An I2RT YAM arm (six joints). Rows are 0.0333 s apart.
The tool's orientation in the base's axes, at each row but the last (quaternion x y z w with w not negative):
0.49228, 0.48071, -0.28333, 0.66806
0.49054, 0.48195, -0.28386, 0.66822
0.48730, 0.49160, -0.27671, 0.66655
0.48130, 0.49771, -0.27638, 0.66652
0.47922, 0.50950, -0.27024, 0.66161
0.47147, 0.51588, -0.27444, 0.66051
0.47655, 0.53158, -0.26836, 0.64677
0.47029, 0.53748, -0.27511, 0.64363
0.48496, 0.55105, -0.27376, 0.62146
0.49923, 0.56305, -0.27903, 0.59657
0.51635, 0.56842, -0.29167, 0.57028
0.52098, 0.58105, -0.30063, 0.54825
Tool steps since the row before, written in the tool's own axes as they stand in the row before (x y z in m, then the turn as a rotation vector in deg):
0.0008, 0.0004, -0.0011, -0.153, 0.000, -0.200
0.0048, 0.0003, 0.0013, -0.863, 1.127, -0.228
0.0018, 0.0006, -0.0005, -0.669, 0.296, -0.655
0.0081, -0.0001, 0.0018, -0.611, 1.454, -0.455
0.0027, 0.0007, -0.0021, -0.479, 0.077, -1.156
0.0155, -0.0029, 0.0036, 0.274, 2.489, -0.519
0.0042, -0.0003, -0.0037, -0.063, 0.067, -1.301
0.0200, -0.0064, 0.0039, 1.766, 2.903, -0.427
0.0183, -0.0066, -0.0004, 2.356, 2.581, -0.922
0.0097, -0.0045, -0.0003, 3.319, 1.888, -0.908
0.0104, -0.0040, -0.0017, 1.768, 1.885, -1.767
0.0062, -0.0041, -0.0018, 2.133, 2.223, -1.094
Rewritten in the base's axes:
0.0002, 0.0012, -0.0006, -0.130, 0.172, 0.130
0.0025, -0.0007, -0.0042, 0.554, 0.534, 1.214
0.0010, 0.0009, -0.0015, -0.245, 0.640, 0.703
0.0035, -0.0008, -0.0075, 0.837, 0.908, 1.082
0.0006, 0.0025, -0.0023, -0.575, 1.019, 0.450
0.0040, -0.0025, -0.0155, 1.981, 1.512, 0.576
-0.0006, 0.0039, -0.0040, -0.523, 1.190, 0.107
0.0016, -0.0031, -0.0211, 2.789, 1.832, -0.771
-0.0015, 0.0014, -0.0193, 2.443, 2.272, -1.391
-0.0021, 0.0009, -0.0104, 2.031, 2.240, -2.503
-0.0024, 0.0030, -0.0106, 1.445, 2.635, -0.877
-0.0035, 0.0022, -0.0064, 2.032, 2.210, -1.295

